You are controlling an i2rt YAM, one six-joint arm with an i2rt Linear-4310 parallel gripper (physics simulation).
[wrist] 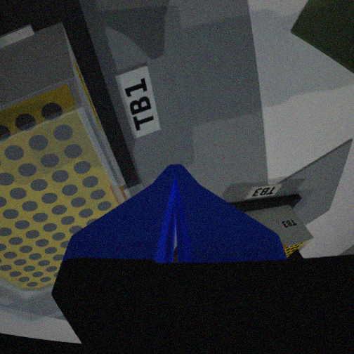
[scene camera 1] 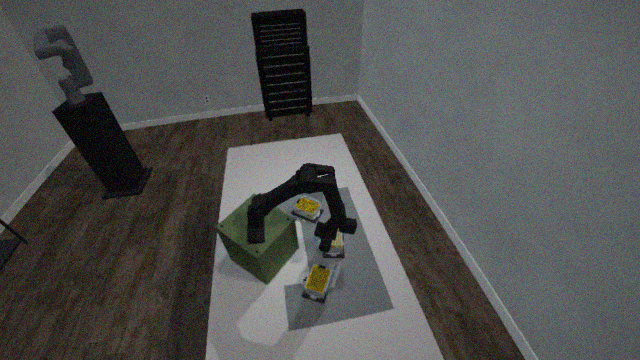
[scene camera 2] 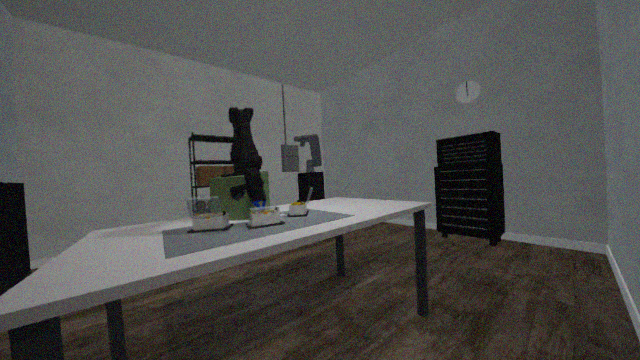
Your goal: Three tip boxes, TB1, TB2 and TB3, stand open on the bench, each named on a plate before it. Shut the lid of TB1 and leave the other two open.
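Places are measured from the arm's base along level axes (x ahead, y left, z up), in centimetres.
Where they show: gripper, fingertip midpoint: (scene camera 1: 320, 237) (scene camera 2: 262, 210); arm's base, link origin: (scene camera 1: 256, 223) (scene camera 2: 240, 174).
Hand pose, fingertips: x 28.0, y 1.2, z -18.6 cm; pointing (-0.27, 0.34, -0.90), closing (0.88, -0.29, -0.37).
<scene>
Each offset is from my fingertips to the top centre of the thing. "spot": to the spot under its first point. Level surfaces: height alone.
TB1 {dx +5.3, dy -1.6, dz +2.2 cm} (scene camera 1: 338, 246) (scene camera 2: 265, 217) (wrist: 47, 200) is the middle box, its yellow tip rack filling the left of the wrist view. A clear panel crosses part of the rack; its angle is hard to tell, and no tall lid shows above TB1 in scene camera 2. TB1's name plate (wrist: 138, 101) lies beside it. My gripper (scene camera 1: 325, 248) (scene camera 2: 259, 205) (wrist: 175, 175) is shut and empty, its blue tips low beside TB1's plate side. TB3 (scene camera 1: 306, 207) (scene camera 2: 297, 210) (wrist: 287, 225) appears to be the far box, its lid {spot: dx +5.6, dy +24.1, dz +5.7 cm} (scene camera 2: 309, 194) raised. The near box, apparently TB2 (scene camera 1: 318, 280) (scene camera 2: 210, 221), has its clear lid {spot: dx +2.5, dy -25.2, dz +5.8 cm} (scene camera 2: 204, 205) upright.
The arm stands on a green pedestal (scene camera 1: 267, 260) (scene camera 2: 224, 197) (wrist: 332, 30) to the left of the boxes in scene camera 1. The boxes stand on a grey mat {dz -5.6 cm} (scene camera 1: 367, 292) (scene camera 2: 185, 245) on the white bench {dz -5.9 cm} (scene camera 1: 250, 165) (scene camera 2: 100, 265). A black drawer cabinet (scene camera 1: 284, 65) (scene camera 2: 467, 185) stands beyond.
</scene>
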